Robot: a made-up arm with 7 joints. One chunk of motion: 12 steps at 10 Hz.
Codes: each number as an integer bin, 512 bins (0 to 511) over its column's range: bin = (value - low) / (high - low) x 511, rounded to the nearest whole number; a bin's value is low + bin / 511 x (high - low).
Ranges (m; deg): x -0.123..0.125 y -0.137..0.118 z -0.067..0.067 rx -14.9..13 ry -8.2..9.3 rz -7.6..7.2
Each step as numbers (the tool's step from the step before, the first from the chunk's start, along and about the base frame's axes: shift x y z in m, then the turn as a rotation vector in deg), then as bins.
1 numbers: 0.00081 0.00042 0.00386 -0.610 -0.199 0.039
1 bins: 255 275 270 262 234 264
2 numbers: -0.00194 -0.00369 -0.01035 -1.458 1.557 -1.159
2 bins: 249 267 216 246 285 222
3 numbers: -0.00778 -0.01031 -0.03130 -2.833 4.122 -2.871
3 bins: 237 254 136 221 360 163
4 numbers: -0.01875 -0.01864 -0.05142 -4.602 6.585 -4.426
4 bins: 215 237 59 189 432 110
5 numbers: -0.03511 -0.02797 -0.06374 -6.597 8.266 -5.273
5 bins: 181 218 12 152 481 80
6 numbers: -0.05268 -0.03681 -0.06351 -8.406 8.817 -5.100
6 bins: 145 201 13 119 497 86
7 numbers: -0.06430 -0.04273 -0.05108 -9.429 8.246 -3.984
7 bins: 121 189 61 100 480 125
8 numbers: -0.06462 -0.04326 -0.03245 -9.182 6.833 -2.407
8 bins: 120 188 132 105 439 179
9 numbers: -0.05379 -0.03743 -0.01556 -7.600 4.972 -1.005
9 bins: 143 200 196 134 385 228
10 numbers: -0.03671 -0.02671 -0.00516 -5.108 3.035 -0.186
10 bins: 178 221 236 179 328 256
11 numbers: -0.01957 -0.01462 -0.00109 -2.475 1.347 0.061
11 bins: 213 245 251 228 279 265
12 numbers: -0.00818 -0.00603 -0.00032 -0.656 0.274 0.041
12 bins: 237 262 254 261 247 264
